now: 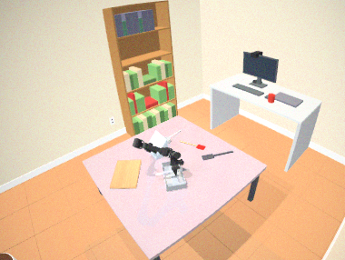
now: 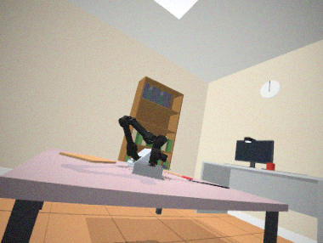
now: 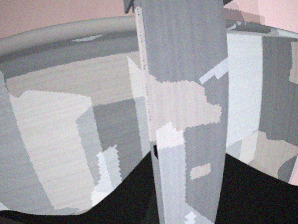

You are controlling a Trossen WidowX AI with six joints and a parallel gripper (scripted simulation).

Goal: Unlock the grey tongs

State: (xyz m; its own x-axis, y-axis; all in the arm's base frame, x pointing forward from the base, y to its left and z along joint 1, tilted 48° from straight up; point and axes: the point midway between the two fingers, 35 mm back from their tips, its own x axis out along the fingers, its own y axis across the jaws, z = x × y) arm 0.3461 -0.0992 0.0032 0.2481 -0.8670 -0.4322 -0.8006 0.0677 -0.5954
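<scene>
Now: the grey roasting tin 20 mm behind my gripper tip and 10 mm to the right of it. Round my gripper tip: wooden board (360 mm behind, 280 mm to the right, 20 mm below).
</scene>
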